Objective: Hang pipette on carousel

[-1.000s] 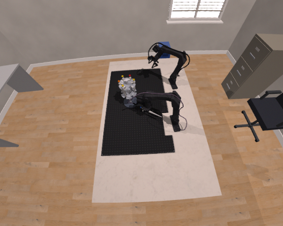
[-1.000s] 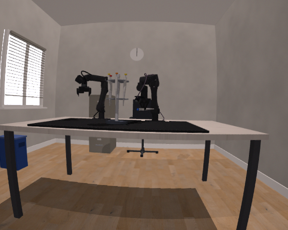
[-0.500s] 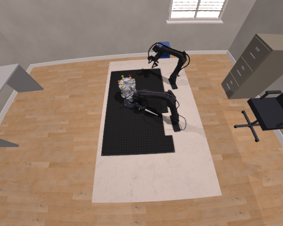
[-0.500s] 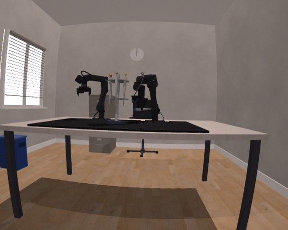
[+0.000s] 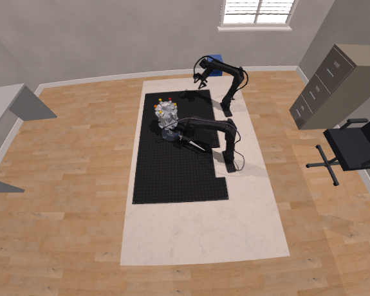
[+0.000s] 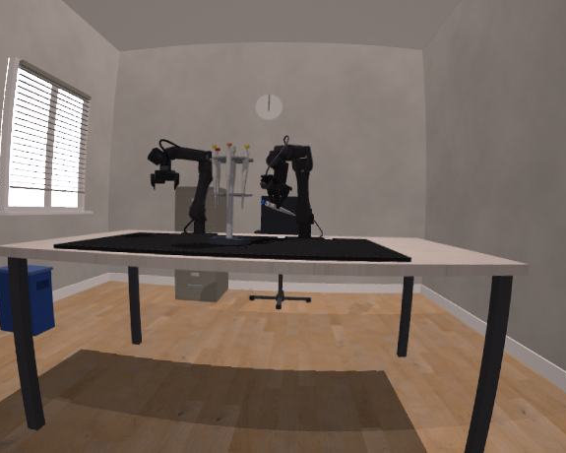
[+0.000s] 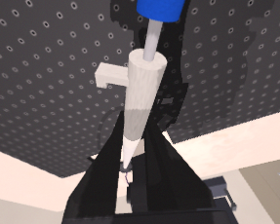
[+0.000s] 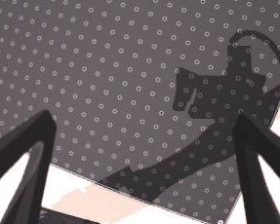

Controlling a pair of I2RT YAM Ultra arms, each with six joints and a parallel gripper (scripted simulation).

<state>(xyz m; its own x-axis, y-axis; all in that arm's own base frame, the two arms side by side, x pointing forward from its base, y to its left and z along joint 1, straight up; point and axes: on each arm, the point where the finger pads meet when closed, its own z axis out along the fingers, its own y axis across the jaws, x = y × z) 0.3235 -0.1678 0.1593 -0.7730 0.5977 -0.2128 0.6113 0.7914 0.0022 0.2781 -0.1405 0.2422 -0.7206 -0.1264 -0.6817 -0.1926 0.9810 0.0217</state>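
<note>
Now: the hand pipette 2 cm behind my left hand, 2 cm to the left of it and 1 cm below it.
</note>
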